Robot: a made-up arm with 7 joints. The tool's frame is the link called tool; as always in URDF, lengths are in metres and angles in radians. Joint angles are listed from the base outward.
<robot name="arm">
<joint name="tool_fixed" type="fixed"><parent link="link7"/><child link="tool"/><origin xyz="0 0 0" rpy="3.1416 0 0"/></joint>
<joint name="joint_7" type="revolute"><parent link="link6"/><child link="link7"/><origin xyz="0 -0.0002 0.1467" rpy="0 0 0"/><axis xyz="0 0 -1"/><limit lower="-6.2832" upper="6.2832"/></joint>
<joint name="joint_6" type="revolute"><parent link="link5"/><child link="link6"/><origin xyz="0 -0.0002 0.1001" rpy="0 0 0"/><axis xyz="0 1 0"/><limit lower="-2.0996" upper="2.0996"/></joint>
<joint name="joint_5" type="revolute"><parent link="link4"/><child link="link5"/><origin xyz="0 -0.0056 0.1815" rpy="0 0 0"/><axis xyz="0 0 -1"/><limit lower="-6.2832" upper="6.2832"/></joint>
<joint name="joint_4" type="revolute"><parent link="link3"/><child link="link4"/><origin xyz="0 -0.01 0.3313" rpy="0 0 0"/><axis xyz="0 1 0"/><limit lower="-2.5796" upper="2.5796"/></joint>
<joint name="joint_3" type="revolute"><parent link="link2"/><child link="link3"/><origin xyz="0 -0.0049 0.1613" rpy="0 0 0"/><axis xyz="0 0 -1"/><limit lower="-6.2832" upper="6.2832"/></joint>
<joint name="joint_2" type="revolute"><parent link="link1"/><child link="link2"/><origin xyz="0 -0.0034 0.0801" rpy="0 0 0"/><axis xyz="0 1 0"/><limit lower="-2.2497" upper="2.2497"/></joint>
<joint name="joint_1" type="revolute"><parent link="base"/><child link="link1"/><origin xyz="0 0 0.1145" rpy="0 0 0"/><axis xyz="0 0 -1"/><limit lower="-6.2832" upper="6.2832"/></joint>
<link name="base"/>
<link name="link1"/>
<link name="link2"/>
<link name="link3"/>
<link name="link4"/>
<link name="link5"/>
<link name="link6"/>
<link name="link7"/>
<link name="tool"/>
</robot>
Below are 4 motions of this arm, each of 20 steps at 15 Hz.
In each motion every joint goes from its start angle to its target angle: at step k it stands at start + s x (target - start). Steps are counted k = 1, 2, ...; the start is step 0. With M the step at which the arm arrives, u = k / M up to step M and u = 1 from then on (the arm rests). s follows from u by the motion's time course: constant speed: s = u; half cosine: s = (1 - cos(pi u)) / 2; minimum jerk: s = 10 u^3 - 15 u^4 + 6 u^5.
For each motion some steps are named. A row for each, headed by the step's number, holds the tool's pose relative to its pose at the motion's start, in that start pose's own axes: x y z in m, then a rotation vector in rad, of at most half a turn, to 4 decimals.
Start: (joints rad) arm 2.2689 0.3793 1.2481 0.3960 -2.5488 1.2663 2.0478
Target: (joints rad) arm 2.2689 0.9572 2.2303 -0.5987 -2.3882 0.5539 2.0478
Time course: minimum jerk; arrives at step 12
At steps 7, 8, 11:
7: 0.2072 -0.2787 -0.1634 -0.5100 -0.4129 0.4699
8: 0.2542 -0.3713 -0.1704 -0.6493 -0.4320 0.5547
11: 0.3179 -0.5229 -0.1499 -0.8705 -0.4140 0.6581

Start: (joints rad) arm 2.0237 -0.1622 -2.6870 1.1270 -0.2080 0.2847 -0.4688
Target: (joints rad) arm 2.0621 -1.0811 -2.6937 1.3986 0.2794 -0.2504 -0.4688
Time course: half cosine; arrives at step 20
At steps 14, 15, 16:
14: 0.4314 0.2136 -0.2297 0.1995 -0.4399 0.6470
15: 0.4656 0.2360 -0.2314 0.1960 -0.4865 0.6891
16: 0.4946 0.2555 -0.2310 0.1912 -0.5277 0.7234

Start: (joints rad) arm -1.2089 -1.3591 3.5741 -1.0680 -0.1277 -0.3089 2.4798
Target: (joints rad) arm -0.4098 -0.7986 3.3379 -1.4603 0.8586 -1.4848 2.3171
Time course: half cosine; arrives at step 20
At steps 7, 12, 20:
7: 0.1820 0.0109 -0.0218 0.3984 -0.2933 0.4535
12: 0.3208 0.0984 0.0010 1.1359 -0.4052 1.0422
20: 0.3593 0.1498 0.0403 1.8869 -0.1438 1.4715

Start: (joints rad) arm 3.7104 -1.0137 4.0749 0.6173 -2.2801 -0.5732 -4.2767
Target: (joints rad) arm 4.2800 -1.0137 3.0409 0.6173 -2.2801 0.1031 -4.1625
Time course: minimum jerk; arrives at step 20
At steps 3, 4, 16, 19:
3: 0.0070 -0.0015 -0.0061 -0.0222 -0.0119 -0.0083
4: 0.0151 -0.0032 -0.0129 -0.0481 -0.0254 -0.0190
16: 0.1313 0.0262 -0.1318 -0.6245 -0.0966 -0.6232
19: 0.1309 0.0351 -0.1368 -0.6474 -0.0767 -0.6752

